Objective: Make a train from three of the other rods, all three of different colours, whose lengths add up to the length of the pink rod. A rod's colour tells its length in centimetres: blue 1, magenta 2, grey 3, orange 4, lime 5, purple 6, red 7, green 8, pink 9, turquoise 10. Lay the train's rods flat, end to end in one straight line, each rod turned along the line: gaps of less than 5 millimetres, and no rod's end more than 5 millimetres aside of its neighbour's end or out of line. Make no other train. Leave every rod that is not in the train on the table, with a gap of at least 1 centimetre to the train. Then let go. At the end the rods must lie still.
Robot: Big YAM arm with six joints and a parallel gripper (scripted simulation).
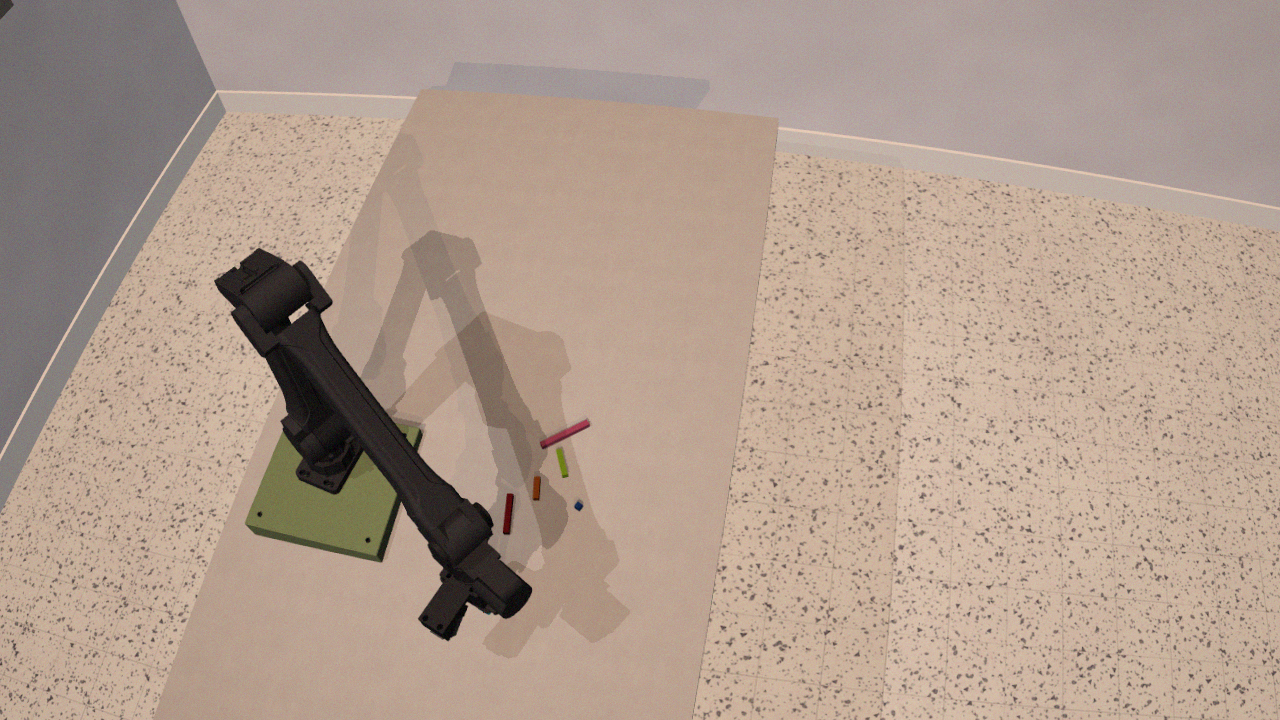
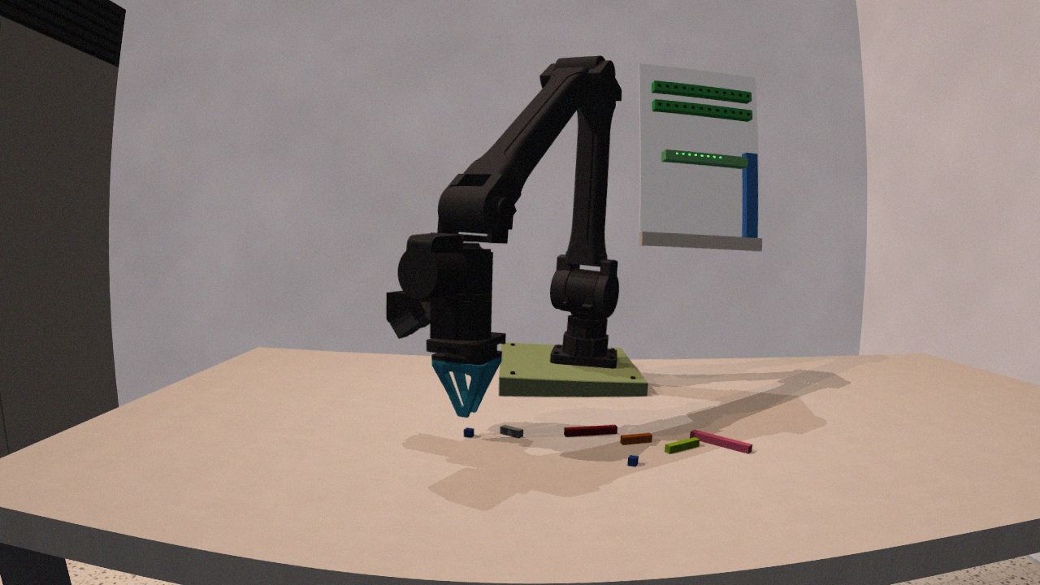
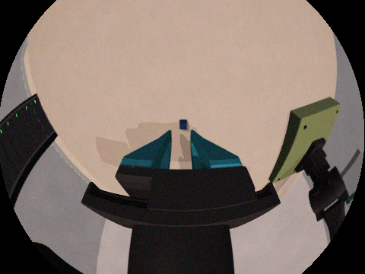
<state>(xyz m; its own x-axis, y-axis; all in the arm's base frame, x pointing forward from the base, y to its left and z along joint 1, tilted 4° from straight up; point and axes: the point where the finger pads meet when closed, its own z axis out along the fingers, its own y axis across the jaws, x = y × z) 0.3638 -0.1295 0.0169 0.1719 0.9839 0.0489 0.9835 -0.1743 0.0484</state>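
My gripper is now 5 cm to the right of the grey rod, 3 cm above it and 2 cm past it. Round my hand: red rod (16 cm to the left, 4 cm behind, 3 cm below); lime rod (27 cm to the left, 3 cm below); orange rod (21 cm to the left, 3 cm below, 2 cm behind).
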